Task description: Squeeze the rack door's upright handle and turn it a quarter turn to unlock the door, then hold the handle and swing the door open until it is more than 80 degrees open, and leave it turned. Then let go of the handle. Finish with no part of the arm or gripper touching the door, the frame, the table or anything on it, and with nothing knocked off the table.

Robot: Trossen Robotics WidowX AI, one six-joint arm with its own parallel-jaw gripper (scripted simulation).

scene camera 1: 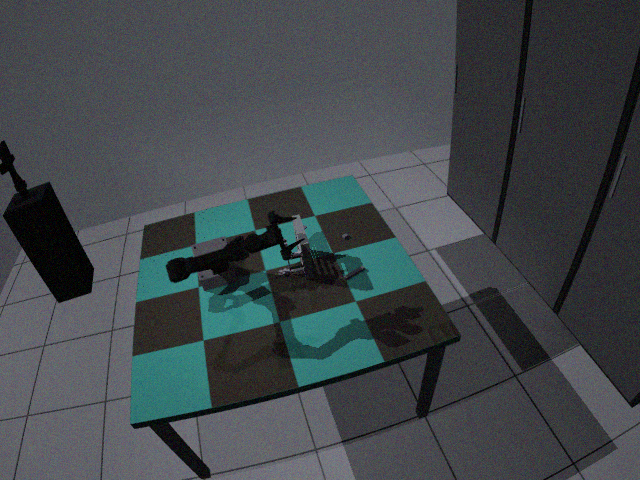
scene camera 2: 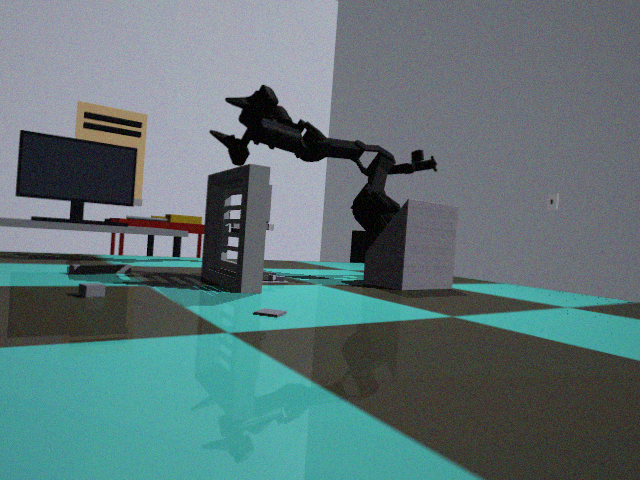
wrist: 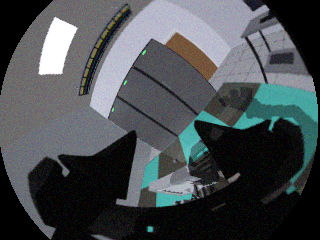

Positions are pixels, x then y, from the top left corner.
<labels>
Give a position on a grey rack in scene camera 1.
297,223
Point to a grey rack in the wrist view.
187,172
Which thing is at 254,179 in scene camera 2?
A grey rack.
</labels>
